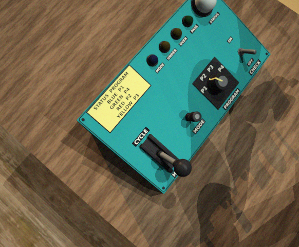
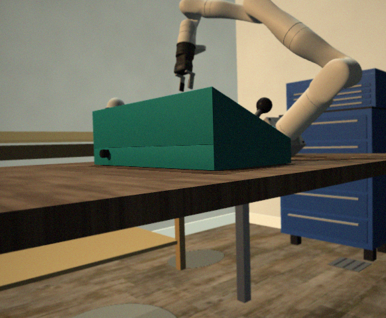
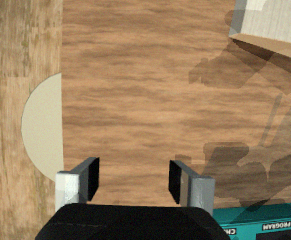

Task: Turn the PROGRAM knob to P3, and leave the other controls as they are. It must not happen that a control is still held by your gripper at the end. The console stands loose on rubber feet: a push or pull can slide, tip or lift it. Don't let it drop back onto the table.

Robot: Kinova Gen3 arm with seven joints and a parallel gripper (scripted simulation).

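Now: hand 550 mm to the right of the cycle lever, 250 mm short of it and 180 mm above it. Also, from my hand: mode button 430 mm to the left, 270 mm ahead, 180 mm below; check toggle 270 mm ahead, 190 mm to the left, 190 mm below; teal console 370 mm to the left, 310 mm ahead, 210 mm below.
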